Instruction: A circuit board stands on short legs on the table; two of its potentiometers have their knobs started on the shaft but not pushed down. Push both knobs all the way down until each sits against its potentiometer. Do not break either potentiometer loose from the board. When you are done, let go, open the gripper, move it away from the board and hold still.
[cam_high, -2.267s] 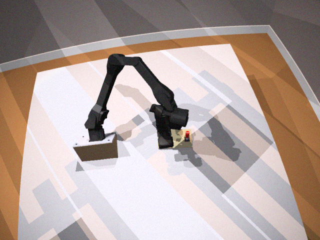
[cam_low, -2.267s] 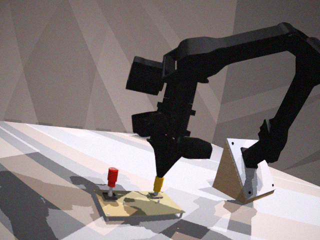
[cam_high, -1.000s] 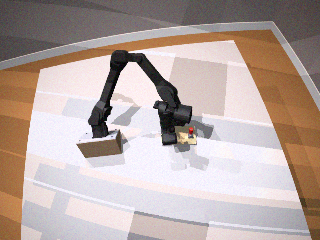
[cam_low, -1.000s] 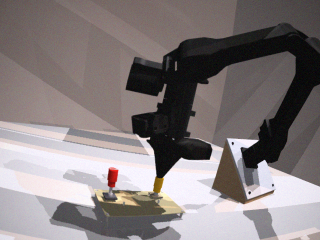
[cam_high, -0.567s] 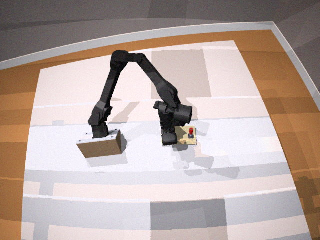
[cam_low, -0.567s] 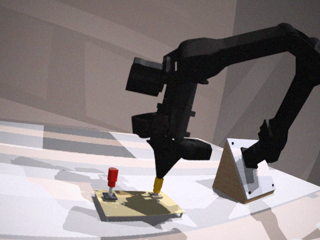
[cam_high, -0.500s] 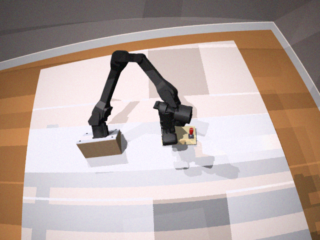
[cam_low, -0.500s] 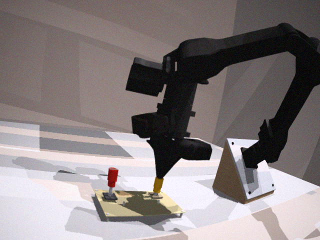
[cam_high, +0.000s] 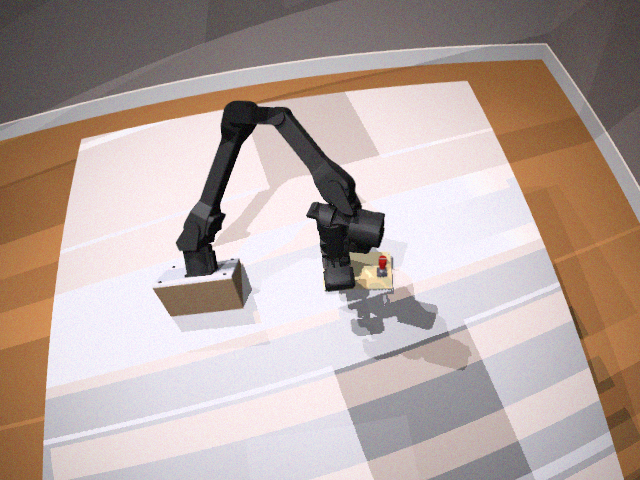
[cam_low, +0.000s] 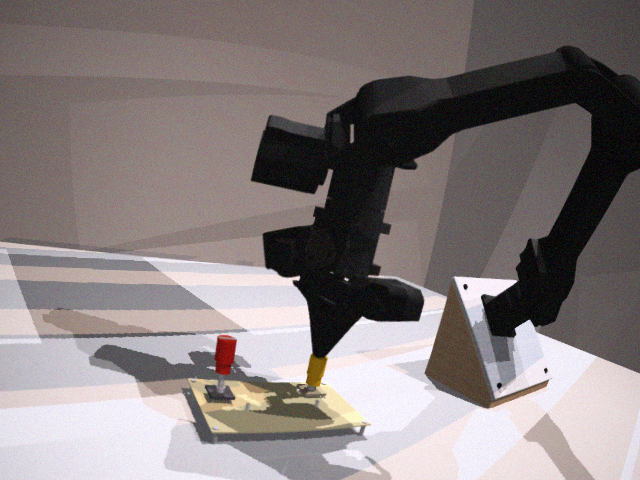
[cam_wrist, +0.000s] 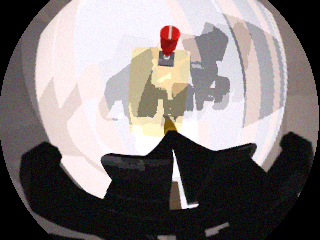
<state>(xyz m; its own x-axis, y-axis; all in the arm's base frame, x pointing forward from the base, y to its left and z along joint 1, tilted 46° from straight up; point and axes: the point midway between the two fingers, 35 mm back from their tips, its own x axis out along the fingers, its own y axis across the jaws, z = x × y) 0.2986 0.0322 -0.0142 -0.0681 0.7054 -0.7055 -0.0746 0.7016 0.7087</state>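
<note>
Now: the yellow knob 20 mm below my gripper tip. Also, from my gripper tip: red knob (100 mm ahead, 10 mm to the left, 10 mm above).
</note>
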